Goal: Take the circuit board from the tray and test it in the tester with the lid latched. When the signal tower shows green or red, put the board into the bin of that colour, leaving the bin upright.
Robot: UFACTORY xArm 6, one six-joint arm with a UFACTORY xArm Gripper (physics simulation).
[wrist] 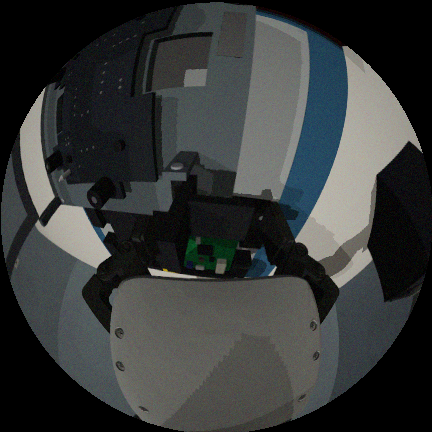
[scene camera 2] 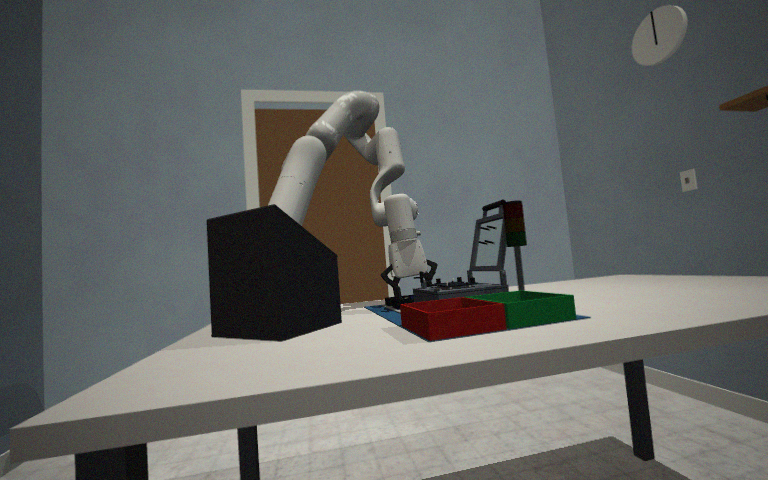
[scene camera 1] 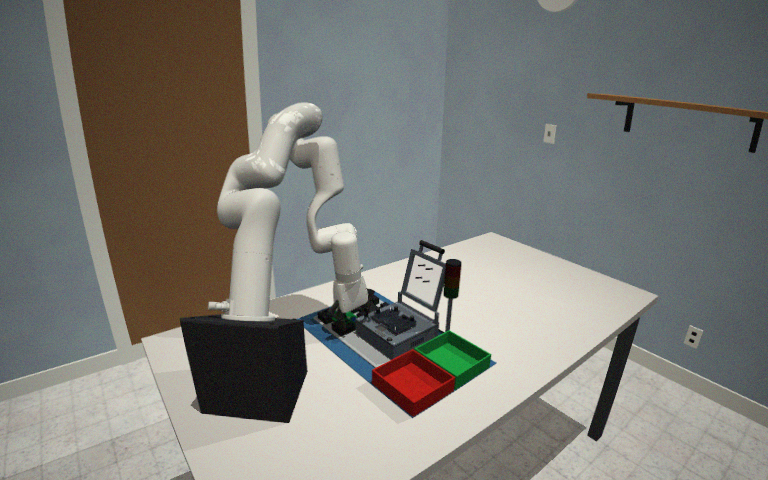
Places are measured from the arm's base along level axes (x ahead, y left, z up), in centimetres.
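Where they show: gripper, between the fingertips: (scene camera 2: 414,297) (scene camera 1: 354,323); arm's base, origin of its link: (scene camera 2: 276,238) (scene camera 1: 248,319).
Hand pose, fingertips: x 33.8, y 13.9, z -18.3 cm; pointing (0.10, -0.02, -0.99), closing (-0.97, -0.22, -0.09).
Observation:
Things, the pixels of their top centre, and the offset from my fingertips. "pt": a spot on its surface instead. Level surfaces: height alone.
- green circuit board, centre of its top: (wrist: 204,252) (scene camera 1: 344,315) dy +6.5, dx -0.8, dz -0.5 cm
- black tray, a spot on its surface: (scene camera 2: 390,302) pt dy +7.0, dx -6.6, dz -1.6 cm
- signal tower, a spot on its surface: (scene camera 2: 514,223) (scene camera 1: 454,282) pt dy -17.8, dx +23.0, dz +17.1 cm
- red bin, centre of its top: (scene camera 2: 447,304) (scene camera 1: 413,373) dy -30.6, dx +2.6, dz +1.4 cm
- green bin, centre of its top: (scene camera 2: 514,295) (scene camera 1: 452,351) dy -27.4, dx +17.2, dz +1.4 cm
- blue mat, height of its surface: dz -3.1 cm
- table, height of its surface: dz -3.3 cm
The green circuit board (scene camera 1: 349,316) (wrist: 224,246) lies in the black tray (scene camera 2: 390,302), between my gripper's fingers in the wrist view and partly hidden. My gripper (scene camera 1: 355,318) (scene camera 2: 410,291) (wrist: 212,211) is open and low over the board, pointing down, holding nothing. The grey tester (scene camera 1: 390,341) (scene camera 2: 453,293) (wrist: 210,125) stands beside it, its lid (scene camera 1: 424,277) (scene camera 2: 474,249) raised upright. The signal tower (scene camera 1: 452,278) (scene camera 2: 514,223) behind it shows dim red, amber and green segments, none clearly lit. The red bin (scene camera 1: 396,390) (scene camera 2: 464,322) and green bin (scene camera 1: 474,369) (scene camera 2: 540,311) stand upright and empty.
A blue mat (scene camera 1: 353,363) (wrist: 327,80) lies under the tester, tray and bins. The black base block (scene camera 1: 243,367) (scene camera 2: 271,277) of the arm stands on the table (scene camera 1: 566,294) left of the bins. The raised lid and tower stand tall beyond the tester.

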